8 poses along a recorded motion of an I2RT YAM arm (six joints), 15 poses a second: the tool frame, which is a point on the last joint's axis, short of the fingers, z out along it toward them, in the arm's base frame.
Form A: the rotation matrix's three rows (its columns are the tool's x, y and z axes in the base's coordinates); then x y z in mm. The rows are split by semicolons.
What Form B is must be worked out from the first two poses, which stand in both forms.
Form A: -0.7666 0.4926 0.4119; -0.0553 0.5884 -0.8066; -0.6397 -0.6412 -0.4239; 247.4 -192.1 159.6
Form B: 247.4 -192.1 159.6 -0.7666 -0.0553 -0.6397 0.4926 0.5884 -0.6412
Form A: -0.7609 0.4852 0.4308; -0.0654 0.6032 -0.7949; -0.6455 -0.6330 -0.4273; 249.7 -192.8 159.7
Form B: 249.7 -192.8 159.7 -0.7609 -0.0654 -0.6455 0.4852 0.6032 -0.6330
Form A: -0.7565 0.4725 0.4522; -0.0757 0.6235 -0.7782; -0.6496 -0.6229 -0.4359; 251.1 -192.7 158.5
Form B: 251.1 -192.7 158.5 -0.7565 -0.0757 -0.6496 0.4725 0.6235 -0.6229
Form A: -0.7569 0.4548 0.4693; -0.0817 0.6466 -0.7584; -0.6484 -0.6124 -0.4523; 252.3 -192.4 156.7
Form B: 252.3 -192.4 156.7 -0.7569 -0.0817 -0.6484 0.4548 0.6466 -0.6124
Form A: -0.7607 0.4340 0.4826; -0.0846 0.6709 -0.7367; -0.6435 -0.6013 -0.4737; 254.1 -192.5 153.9
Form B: 254.1 -192.5 153.9 -0.7607 -0.0846 -0.6435 0.4340 0.6709 -0.6013
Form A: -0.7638 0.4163 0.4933; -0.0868 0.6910 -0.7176; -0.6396 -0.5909 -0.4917; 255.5 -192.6 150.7
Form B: 255.5 -192.6 150.7 -0.7638 -0.0868 -0.6396 0.4163 0.6910 -0.5909
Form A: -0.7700 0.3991 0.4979; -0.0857 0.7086 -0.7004; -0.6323 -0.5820 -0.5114; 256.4 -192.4 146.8
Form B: 256.4 -192.4 146.8 -0.7700 -0.0857 -0.6323 0.3991 0.7086 -0.5820
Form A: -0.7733 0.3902 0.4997; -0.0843 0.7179 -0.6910; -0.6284 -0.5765 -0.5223; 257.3 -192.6 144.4
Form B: 257.3 -192.6 144.4 -0.7733 -0.0843 -0.6284 0.3902 0.7179 -0.5765
